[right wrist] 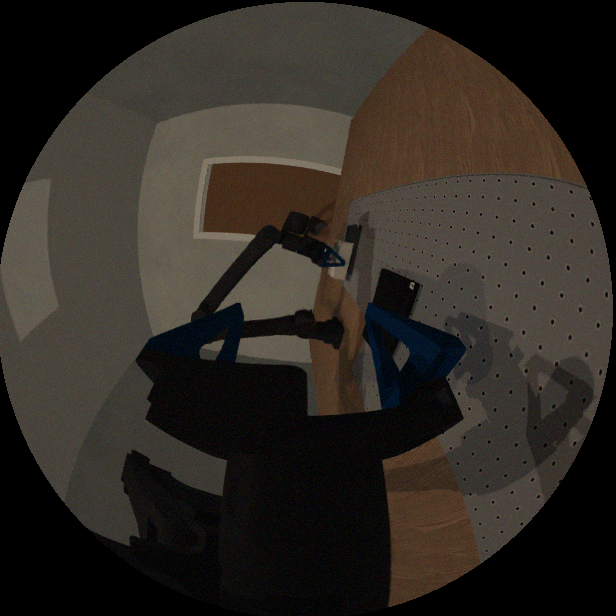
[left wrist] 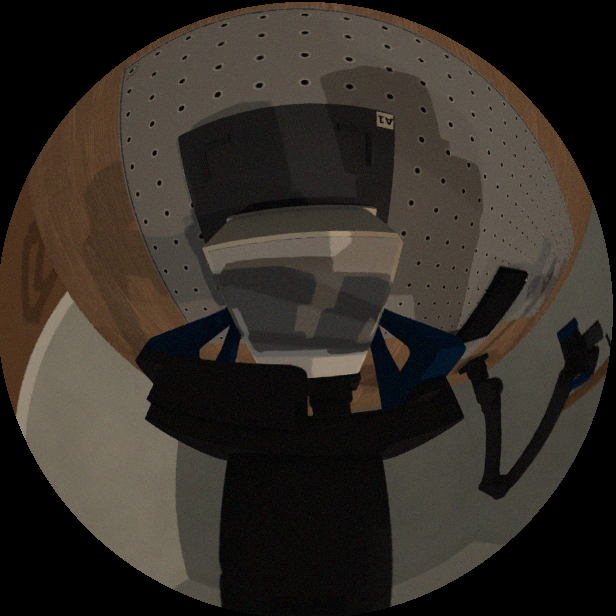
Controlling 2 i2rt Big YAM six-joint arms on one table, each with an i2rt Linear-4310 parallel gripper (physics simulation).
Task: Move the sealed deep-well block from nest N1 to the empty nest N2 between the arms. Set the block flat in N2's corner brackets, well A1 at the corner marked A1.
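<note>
The sealed deep-well block [left wrist: 302,252] is a pale box. It sits at the near end of the black nest N1 [left wrist: 275,155] on the grey perforated board [left wrist: 459,172]. A small A1 label [left wrist: 384,120] marks N1's far right corner. My left gripper [left wrist: 307,341] is open, with one blue finger on each side of the block, close to its sides. The empty black nest N2 [left wrist: 495,299] [right wrist: 395,294] lies further right on the board. My right gripper [right wrist: 301,330] is open and empty, just short of N2 at the board's edge.
The board lies on a wooden table top [left wrist: 74,189] [right wrist: 448,114]. The right arm [left wrist: 540,425] shows at the right in the left wrist view. The left arm [right wrist: 241,270] shows beyond the fingers in the right wrist view. Grey floor [left wrist: 103,436] lies beyond the table edge.
</note>
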